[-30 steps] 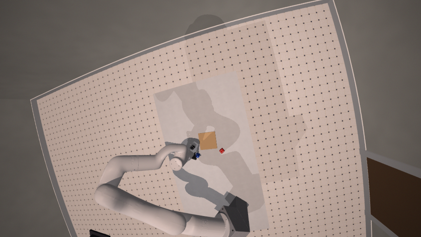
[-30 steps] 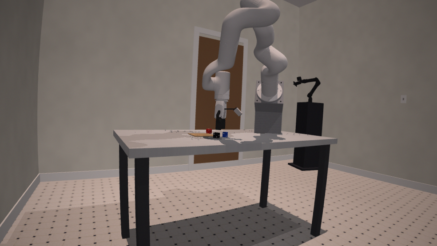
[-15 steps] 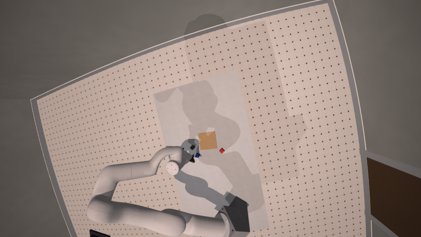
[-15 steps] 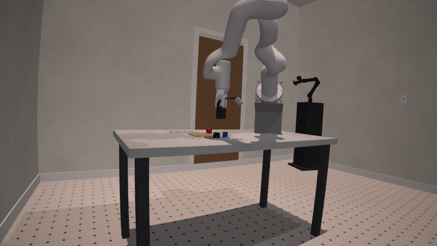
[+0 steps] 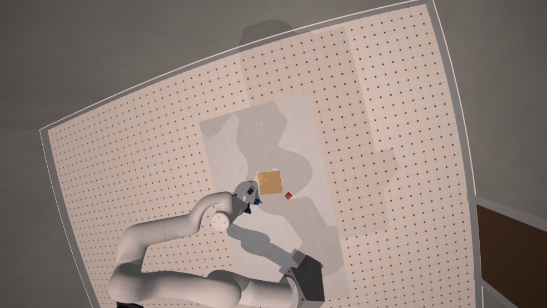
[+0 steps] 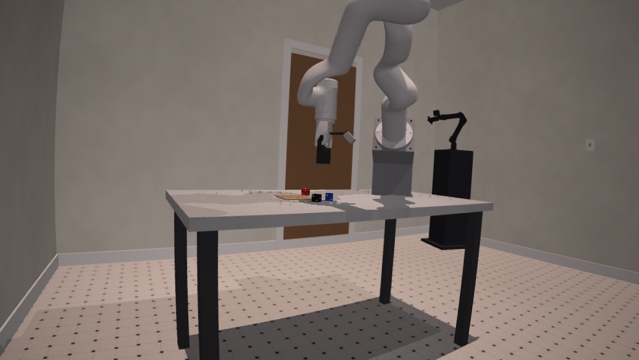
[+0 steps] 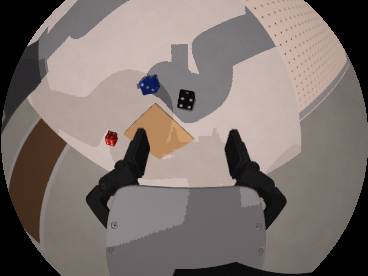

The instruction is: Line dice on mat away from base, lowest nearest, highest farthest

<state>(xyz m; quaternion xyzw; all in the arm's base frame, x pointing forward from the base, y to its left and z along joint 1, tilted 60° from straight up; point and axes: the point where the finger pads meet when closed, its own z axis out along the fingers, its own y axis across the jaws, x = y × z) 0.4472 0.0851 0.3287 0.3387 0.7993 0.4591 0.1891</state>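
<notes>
My hand is 4 cm past the blue die, 6 cm to the left of it and 14 cm above it. Round my hand: black die (2 cm ahead, 1 cm to the right, 14 cm below); then tan mat (8 cm ahead, 13 cm to the right, 16 cm below); then red die (2 cm ahead, 26 cm to the right, 14 cm below).
</notes>
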